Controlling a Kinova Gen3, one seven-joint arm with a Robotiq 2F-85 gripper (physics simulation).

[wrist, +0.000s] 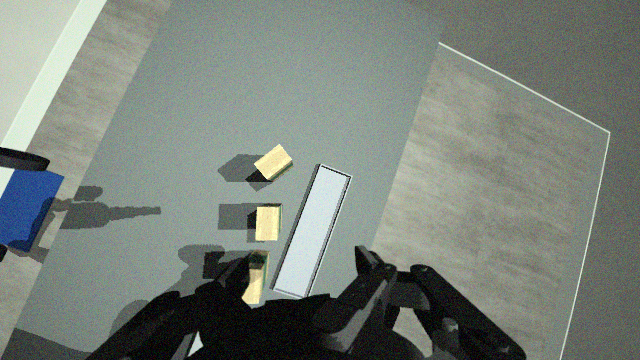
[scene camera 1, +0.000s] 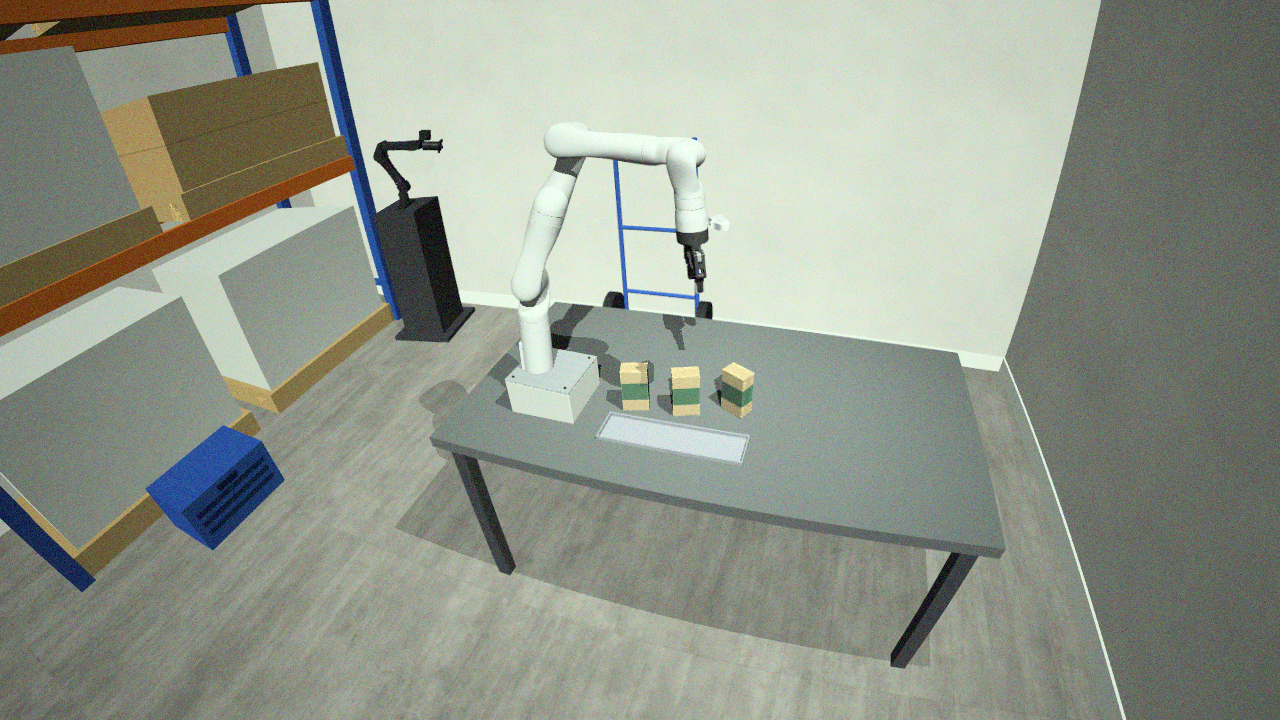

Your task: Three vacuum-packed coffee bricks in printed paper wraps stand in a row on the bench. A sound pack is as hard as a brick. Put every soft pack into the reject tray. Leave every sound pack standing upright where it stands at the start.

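Places are measured from the arm's base along level axes (x ahead, y left, z up), in metres.
Where they show: gripper, fingertip midpoint: (wrist: 303,263) (scene camera 1: 696,285); arm's base, origin of the base link: (scene camera 1: 539,365).
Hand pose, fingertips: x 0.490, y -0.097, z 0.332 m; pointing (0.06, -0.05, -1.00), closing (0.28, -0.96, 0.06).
Observation:
Things, the pixels of their centre, and the offset from my fingertips. Level surfaces: height alone.
- left pack, body centre: (scene camera 1: 635,386) (wrist: 255,273) dx -0.188, dy +0.081, dz -0.378 m
- middle pack, body centre: (scene camera 1: 685,391) (wrist: 271,219) dx -0.037, dy +0.071, dz -0.378 m
- right pack, body centre: (wrist: 276,165) (scene camera 1: 737,390) dx +0.113, dy +0.089, dz -0.378 m
- pale reject tray, body centre: (scene camera 1: 672,441) (wrist: 313,229) dx -0.060, dy -0.063, dz -0.457 m
- bench, its level: dz -0.449 m
Three tan coffee packs with green bands stand upright in a row on the grey bench. The left pack (scene camera 1: 634,398) (wrist: 255,285) is nearest the robot base and is partly hidden by a finger in the wrist view. The middle pack (scene camera 1: 685,395) (wrist: 267,223) stands beside it. The right pack (scene camera 1: 736,394) (wrist: 273,162) is turned at an angle to the others. The pale reject tray (scene camera 1: 673,438) (wrist: 320,215) lies in front of the row, with no pack in it. My gripper (scene camera 1: 699,286) (wrist: 303,263) is open and empty, high above the bench behind the packs, touching none of them.
The white robot base (scene camera 1: 552,386) stands on the bench (scene camera 1: 859,429) left of the packs. A blue hand truck (scene camera 1: 619,232) stands behind the bench. A black pedestal (scene camera 1: 416,268) with a small black arm and a loaded shelf rack (scene camera 1: 344,143) stand to the left.

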